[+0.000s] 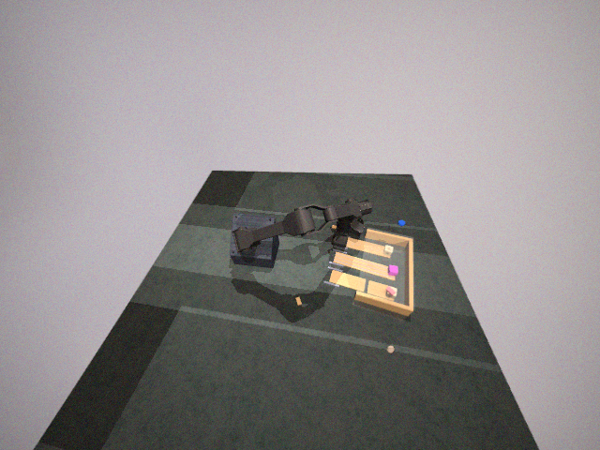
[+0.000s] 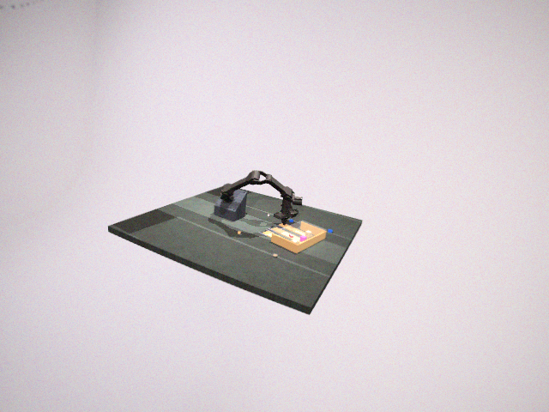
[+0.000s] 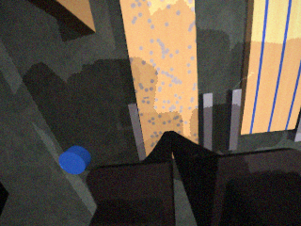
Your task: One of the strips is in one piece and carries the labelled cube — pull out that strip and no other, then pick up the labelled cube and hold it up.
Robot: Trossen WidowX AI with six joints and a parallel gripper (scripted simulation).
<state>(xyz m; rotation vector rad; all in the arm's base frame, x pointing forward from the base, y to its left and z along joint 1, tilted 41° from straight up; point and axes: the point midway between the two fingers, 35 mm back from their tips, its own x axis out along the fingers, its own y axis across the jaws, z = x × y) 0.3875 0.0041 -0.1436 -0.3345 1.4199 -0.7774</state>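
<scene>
Right now the speckled strip is 9 cm ahead of my gripper tip and 3 cm to the right of it. Also, from my gripper tip: red piece 27 cm to the right, 15 cm ahead, 6 cm above; then tan block 30 cm to the right, 18 cm behind.
</scene>
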